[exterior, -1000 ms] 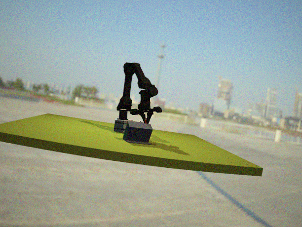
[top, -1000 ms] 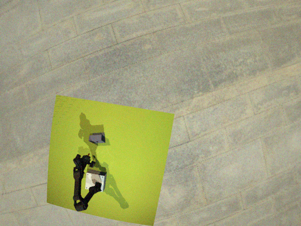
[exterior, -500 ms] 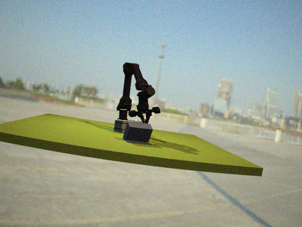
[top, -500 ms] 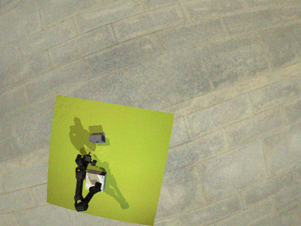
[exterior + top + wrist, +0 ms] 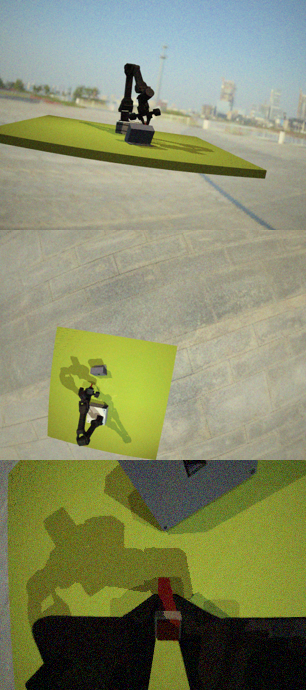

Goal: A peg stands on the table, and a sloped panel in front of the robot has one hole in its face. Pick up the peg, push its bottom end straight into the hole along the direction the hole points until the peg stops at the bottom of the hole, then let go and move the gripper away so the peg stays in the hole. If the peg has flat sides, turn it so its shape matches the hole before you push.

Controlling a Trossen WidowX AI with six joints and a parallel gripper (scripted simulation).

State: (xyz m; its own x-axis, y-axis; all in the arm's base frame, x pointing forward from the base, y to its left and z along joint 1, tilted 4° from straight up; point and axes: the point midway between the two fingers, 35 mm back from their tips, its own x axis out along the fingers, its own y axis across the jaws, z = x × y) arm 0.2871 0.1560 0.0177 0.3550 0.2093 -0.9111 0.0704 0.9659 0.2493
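My gripper tip is 160 mm short of the sloped panel, 30 mm to the left of it and 30 mm above it. Also, from my gripper tip: red square peg 10 mm behind, 20 mm above.
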